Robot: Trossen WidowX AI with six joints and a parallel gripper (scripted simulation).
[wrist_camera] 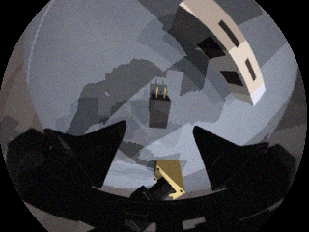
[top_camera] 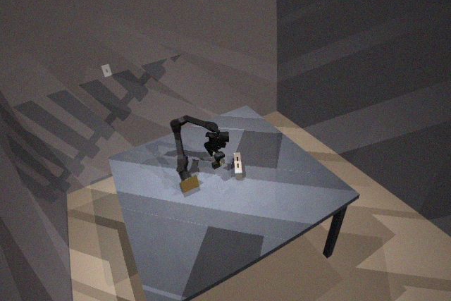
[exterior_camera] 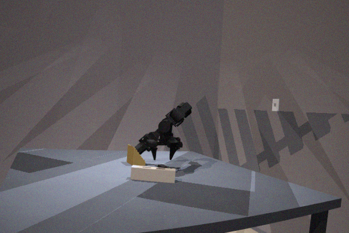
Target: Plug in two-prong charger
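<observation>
Now: gripper tip 20 mm short of the black two-prong charger and 50 mm above it.
</observation>
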